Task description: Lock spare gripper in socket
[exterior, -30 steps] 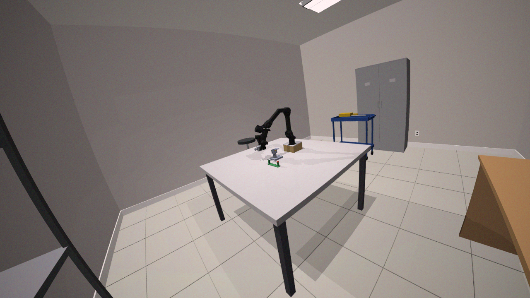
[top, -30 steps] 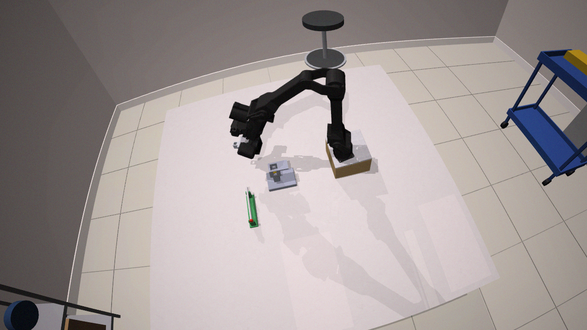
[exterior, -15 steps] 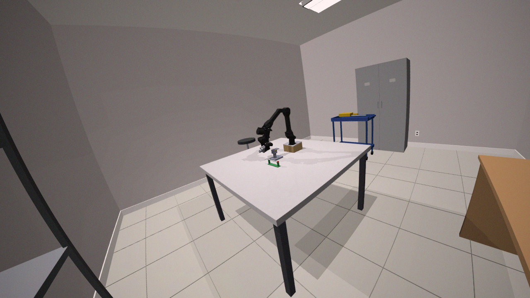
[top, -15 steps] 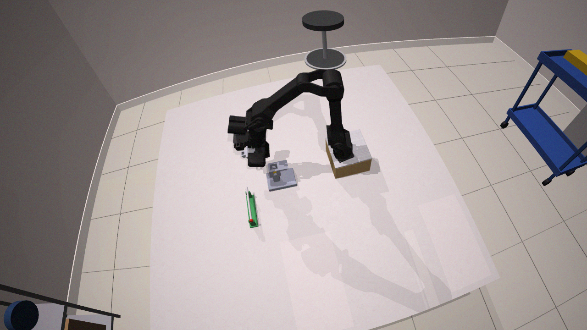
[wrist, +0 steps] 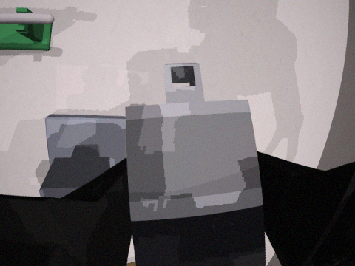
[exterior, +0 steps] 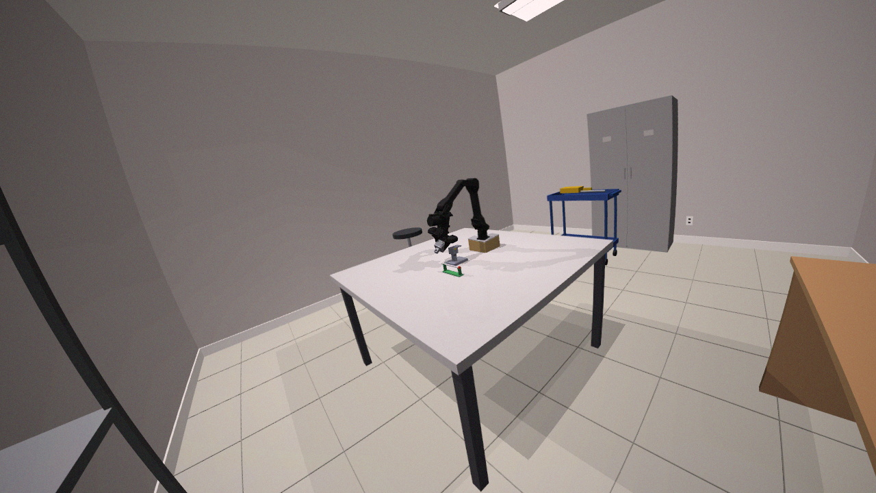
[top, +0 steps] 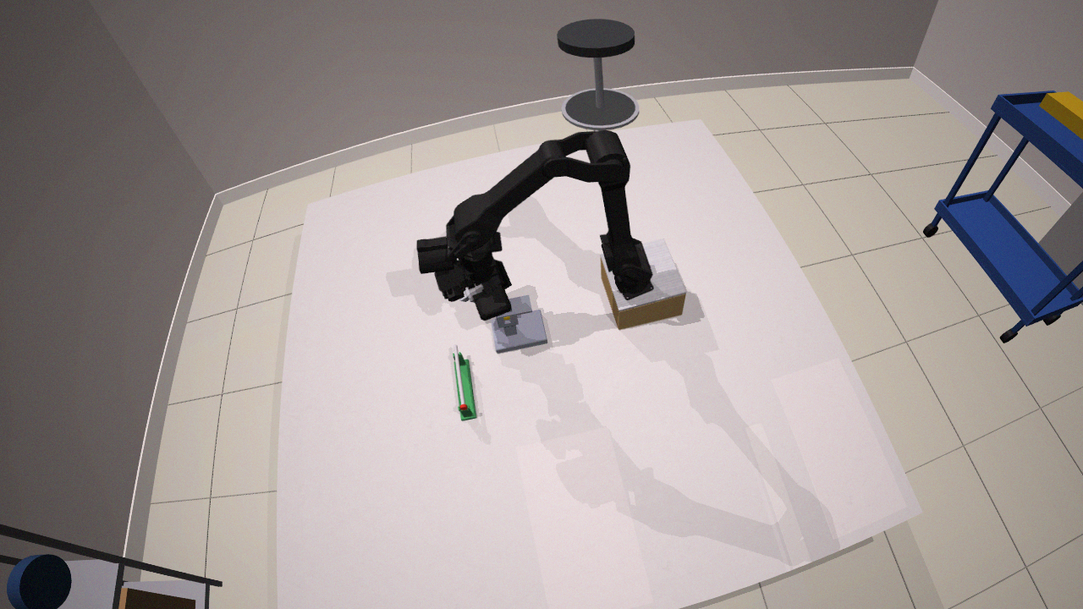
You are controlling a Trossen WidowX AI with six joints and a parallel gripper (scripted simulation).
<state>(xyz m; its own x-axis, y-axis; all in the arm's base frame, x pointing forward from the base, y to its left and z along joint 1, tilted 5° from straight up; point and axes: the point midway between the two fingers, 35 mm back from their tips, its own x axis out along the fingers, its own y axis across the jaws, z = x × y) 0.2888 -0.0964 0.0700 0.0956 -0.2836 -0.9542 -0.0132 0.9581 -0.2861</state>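
Now: the grey mount 40 mm behind my gripper tip, 70 mm to the left of it and 50 mm below it. Also, from my gripper tip: green pin rest 110 mm ahead, 160 mm to the left, 80 mm below; then spare gripper 10 mm above.
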